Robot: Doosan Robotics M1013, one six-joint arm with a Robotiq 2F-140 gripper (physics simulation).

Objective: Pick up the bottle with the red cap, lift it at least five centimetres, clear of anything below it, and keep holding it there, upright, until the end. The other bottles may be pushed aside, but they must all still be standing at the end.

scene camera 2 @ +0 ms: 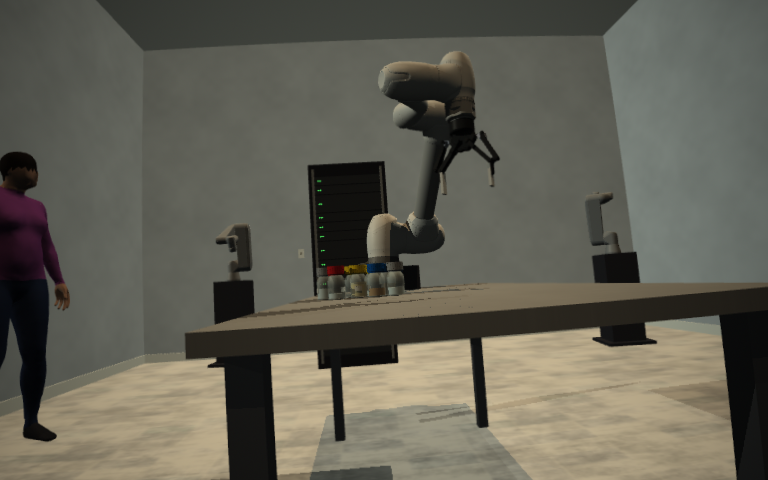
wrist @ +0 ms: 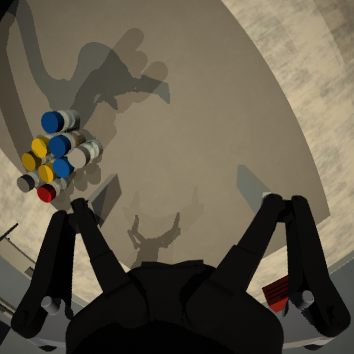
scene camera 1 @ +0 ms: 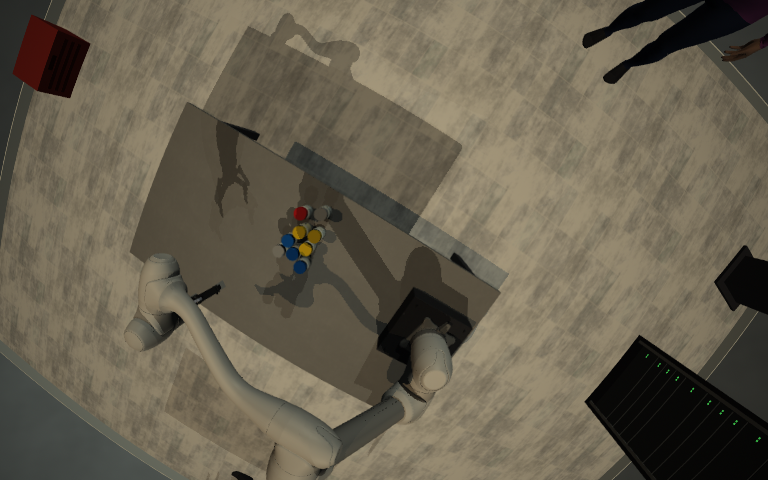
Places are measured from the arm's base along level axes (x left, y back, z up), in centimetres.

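Pixels of known places: gripper, between the fingertips: (scene camera 2: 467, 190) (wrist: 176, 179); arm's base, origin of its link: (scene camera 1: 427, 341).
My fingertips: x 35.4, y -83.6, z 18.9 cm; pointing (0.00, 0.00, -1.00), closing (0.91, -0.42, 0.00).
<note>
For each thing: its top centre in the pictures, then the offset to it from my fingertips.
- bottle with the red cap, centre of its top: (scene camera 2: 335, 266) (wrist: 43, 194) (scene camera 1: 299, 213) dx -42.6, dy +7.6, dz -19.1 cm
- grey-capped bottle, centre of its top: (scene camera 2: 324, 267) (wrist: 22, 184) (scene camera 1: 320, 214) dx -48.0, dy +14.2, dz -19.1 cm
- yellow-capped bottle, centre of its top: (scene camera 2: 357, 265) (wrist: 45, 173) (scene camera 1: 298, 232) dx -36.2, dy +12.0, dz -19.1 cm
- blue-capped bottle, centre of its top: (wrist: 60, 167) (scene camera 2: 375, 263) (scene camera 1: 287, 241) dx -30.2, dy +10.5, dz -19.1 cm
The bottle with the red cap (scene camera 1: 300, 213) (scene camera 2: 335, 281) (wrist: 46, 193) stands upright on the table (scene camera 1: 169, 192) (scene camera 2: 538, 322) (wrist: 210, 130), at one end of a tight group. A grey-capped bottle (scene camera 1: 323, 212) (wrist: 26, 183) stands close beside it. A yellow-capped bottle (scene camera 1: 299, 232) (wrist: 46, 173) and a blue-capped bottle (scene camera 1: 288, 240) (wrist: 63, 167) stand near it, with several more yellow, blue and grey caps beyond. My gripper (scene camera 1: 219, 286) (scene camera 2: 467, 180) (wrist: 176, 179) is wide open and empty, high above the table and off to the side of the group, with its fingers pointing down.
The arm's black base block (scene camera 1: 396, 325) stands at the table's other end. A red cabinet (scene camera 1: 42, 56) (wrist: 276, 295) stands on the floor beyond the table. A black rack (scene camera 1: 640, 342) (scene camera 2: 356, 169) and a person (scene camera 2: 25, 226) are farther off.
</note>
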